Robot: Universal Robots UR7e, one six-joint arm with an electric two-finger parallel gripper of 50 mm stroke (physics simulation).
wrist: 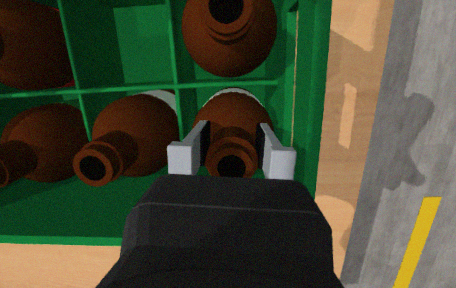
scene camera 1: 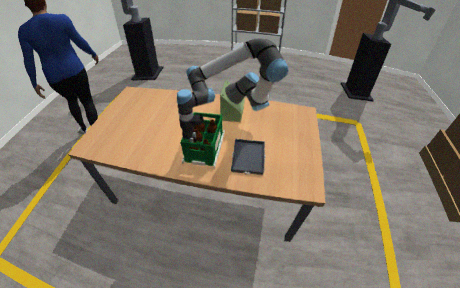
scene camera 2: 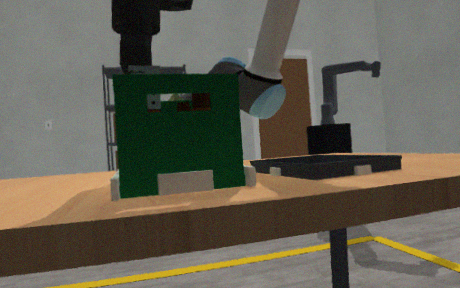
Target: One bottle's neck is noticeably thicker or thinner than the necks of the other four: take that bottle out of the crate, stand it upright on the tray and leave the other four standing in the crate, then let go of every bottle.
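Places are measured from the arm's base along level axes (x ahead, y left, z up), in centimetres.
Pixels of known places: gripper, fingertip midpoint: (wrist: 232, 136) (scene camera 2: 153, 111); arm's base, origin of the base link: (scene camera 1: 232, 95).
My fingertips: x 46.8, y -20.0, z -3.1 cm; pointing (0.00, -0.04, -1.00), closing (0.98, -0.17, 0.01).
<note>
For each thing: its middle in the pictures, then the offset to it from my fingertips. Level surfaces: height alone.
- green crate, body centre: (wrist: 129, 88) (scene camera 2: 171, 136) (scene camera 1: 203, 138) dx -8.7, dy +4.4, dz -3.9 cm
- corner bottle, body centre: (wrist: 232, 133) dx -0.2, dy -0.9, dz -4.1 cm
- dark tray, body centre: (scene camera 2: 317, 164) (scene camera 1: 248, 155) dx -2.8, dy +33.0, dz -11.4 cm
- wooden table, its level: dz -12.7 cm
The green crate (scene camera 1: 201, 153) (scene camera 2: 180, 135) (wrist: 60, 212) stands on the table with five brown bottles in it. My gripper (scene camera 1: 193, 136) (wrist: 232, 136) points down into the crate and is shut on the neck of the corner bottle (wrist: 232, 156), which stands in its compartment. In the wrist view, another bottle (wrist: 230, 50) stands behind it, one (wrist: 137, 135) is in the neighbouring compartment, one (wrist: 50, 142) is farther left and one (wrist: 30, 45) is at upper left. The held neck looks slightly wider than its neighbour's, but perspective makes this uncertain. The dark tray (scene camera 1: 248, 156) (scene camera 2: 325, 169) holds no bottle.
The crate's inner dividers (wrist: 175, 60) and its side wall (wrist: 312, 100) stand close around the fingers. A green block (scene camera 1: 232, 107) stands behind the crate near the arm's base. The tray is right of the crate on the wooden table (scene camera 1: 292, 150). A person (scene camera 1: 57, 50) stands beyond the table's left end.
</note>
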